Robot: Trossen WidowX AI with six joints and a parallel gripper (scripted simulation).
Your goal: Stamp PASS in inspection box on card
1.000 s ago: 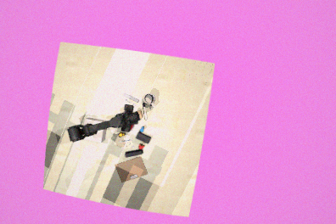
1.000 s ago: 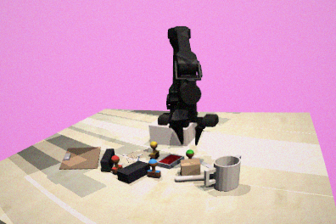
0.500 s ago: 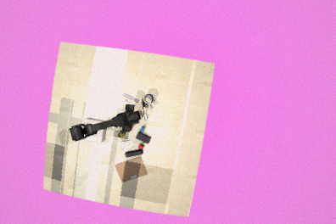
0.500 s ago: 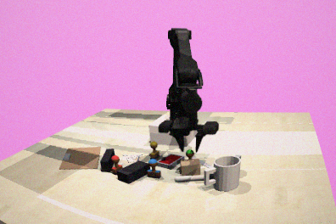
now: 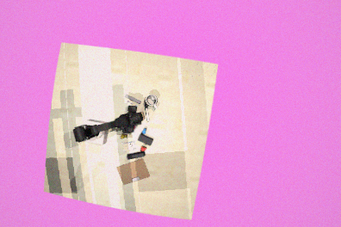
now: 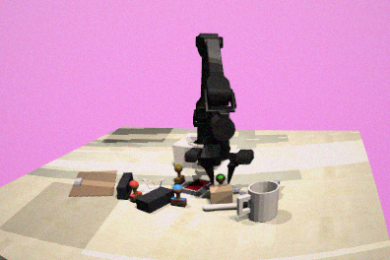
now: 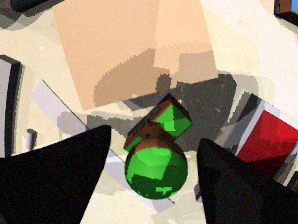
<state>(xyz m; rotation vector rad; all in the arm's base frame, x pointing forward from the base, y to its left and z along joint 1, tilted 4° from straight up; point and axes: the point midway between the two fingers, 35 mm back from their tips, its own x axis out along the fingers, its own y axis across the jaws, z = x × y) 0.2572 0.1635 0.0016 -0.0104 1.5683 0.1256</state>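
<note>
The green-knobbed stamp is 2 cm below my gripper tip and 1 cm behind it. Round my gripper tip: tan block: 5 cm ahead, 2 cm to the left, 1 cm below; red ink pad: 8 cm to the right, 3 cm below, 2 cm behind; marker: 8 cm ahead, 7 cm to the left, 3 cm below.
</note>
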